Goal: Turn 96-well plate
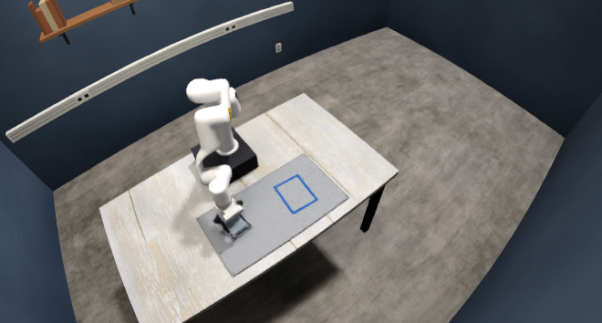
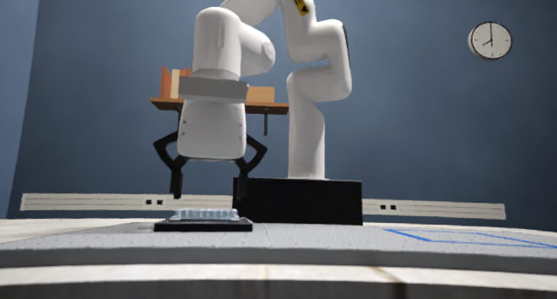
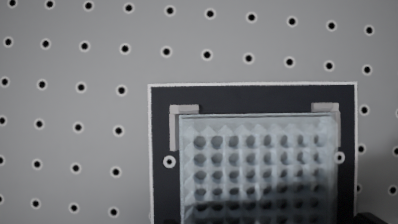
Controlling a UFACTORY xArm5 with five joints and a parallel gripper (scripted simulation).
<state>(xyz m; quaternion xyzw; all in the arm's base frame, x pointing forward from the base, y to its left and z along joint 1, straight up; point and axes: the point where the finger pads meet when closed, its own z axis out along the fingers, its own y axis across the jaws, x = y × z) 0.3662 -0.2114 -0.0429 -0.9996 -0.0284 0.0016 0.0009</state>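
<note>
Right now my hand is 3 cm above the 96-well plate. The rest, counted from my hand: black plate nest 4 cm below.
</note>
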